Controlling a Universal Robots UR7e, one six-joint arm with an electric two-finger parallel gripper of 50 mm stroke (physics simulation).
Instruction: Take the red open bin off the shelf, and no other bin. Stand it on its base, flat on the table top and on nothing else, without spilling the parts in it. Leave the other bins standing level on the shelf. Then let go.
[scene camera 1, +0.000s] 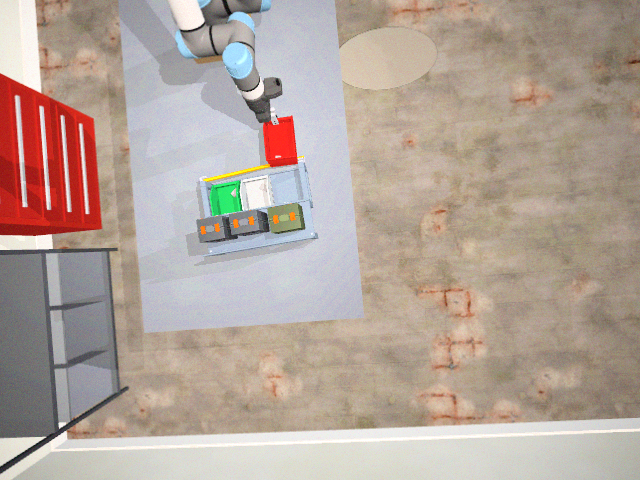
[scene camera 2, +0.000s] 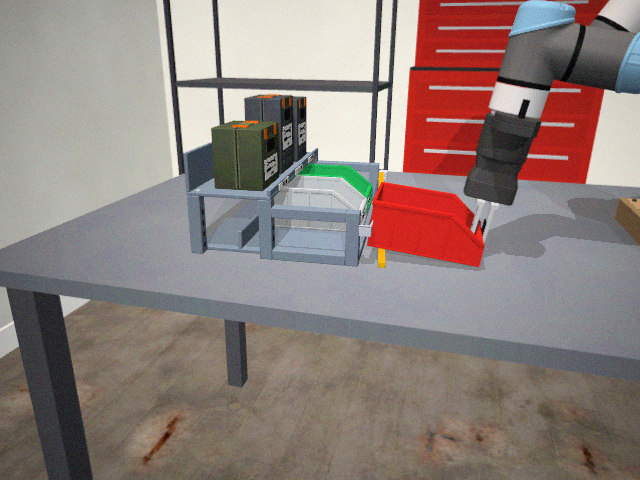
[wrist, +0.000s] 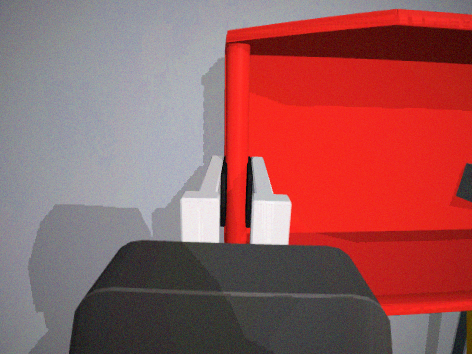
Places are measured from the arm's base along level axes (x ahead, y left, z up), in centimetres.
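Pixels of known places: gripper, fingertip midpoint: (scene camera 1: 276, 121) (wrist: 236, 177).
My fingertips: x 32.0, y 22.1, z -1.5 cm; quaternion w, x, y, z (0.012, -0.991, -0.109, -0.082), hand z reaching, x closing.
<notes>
For each thing: its top centre in the pictures, then the offset to it from my fingertips. "pt": a spot on its surface instead. Level surfaces: height alone.
- table top, its level: dz -2.8 cm
- dark part, surface spot: (wrist: 466, 185) pt dz +0.5, dx +12.8, dy +2.4 cm
- green bin, middle of its top: (scene camera 2: 329, 170) (scene camera 1: 224, 204) dz +5.3, dx +32.6, dy -13.7 cm
- white bin, middle of its top: (scene camera 2: 319, 182) (scene camera 1: 255, 198) dz +5.3, dx +29.5, dy -2.9 cm
- shelf, surface spot: (scene camera 2: 266, 229) pt dz +2.1, dx +28.7, dy +16.6 cm
- green case, middle of its top: (scene camera 2: 246, 123) (scene camera 1: 284, 217) dz +17.0, dx +35.8, dy +10.6 cm
The red open bin (scene camera 1: 279, 138) (scene camera 2: 423, 227) (wrist: 350, 150) is off the shelf, in front of its right end. It is tilted, front end low near the table top (scene camera 1: 248, 294) (scene camera 2: 547, 304), rear end higher, over the yellow strip and close to the shelf front. Whether its rear touches either is unclear. A dark part (wrist: 466, 185) shows inside. My gripper (scene camera 1: 274, 121) (scene camera 2: 479, 233) (wrist: 236, 177) is shut on the bin's front rim. The green bin (scene camera 1: 224, 198) (scene camera 2: 330, 169) and white bin (scene camera 1: 255, 193) (scene camera 2: 320, 193) stand on the shelf (scene camera 1: 308, 183) (scene camera 2: 266, 229).
The yellow strip (scene camera 1: 237, 172) (scene camera 2: 381, 258) runs along the shelf's front. Two dark grey cases (scene camera 1: 212, 228) (scene camera 1: 249, 222) and a green case (scene camera 1: 285, 218) (scene camera 2: 242, 157) stand on the shelf's upper rear level. A wooden block (scene camera 2: 631, 214) is at the right.
</notes>
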